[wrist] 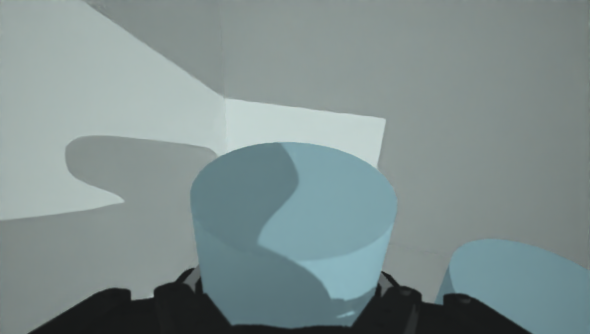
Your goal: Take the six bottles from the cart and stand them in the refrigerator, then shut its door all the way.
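Frame: origin at the arm's base, x ahead, y left, z up, level; millimetres.
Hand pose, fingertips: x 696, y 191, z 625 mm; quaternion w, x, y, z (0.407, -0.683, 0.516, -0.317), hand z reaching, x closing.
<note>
Things, the pixels of their top centre, and the offset from my fingertips.
- light blue cylindrical bottle, top centre: [294, 177] 68 mm up, 16 mm back, 4 mm right
- second light blue bottle, top centre: [546, 298] 28 mm up, 5 mm back, 104 mm right
A light blue cylindrical bottle [300, 210] stands upright between my fingers in the middle of the wrist view, its flat top partly in shadow. My gripper [287, 279] is shut on it, with one black finger on each side. A second light blue bottle [520, 280] shows in part at the lower right, apart from the held one. The inside of the refrigerator [475, 100] shows as plain grey walls around and behind the bottles. The lower part of the held bottle is hidden, so I cannot tell whether its base touches the shelf. The cart and the refrigerator door do not show.
The refrigerator's left inner wall [100, 80] meets the back wall at a corner left of the held bottle. Bright light and a rounded shadow fall on the left side. The second bottle is close to my right finger's side.
</note>
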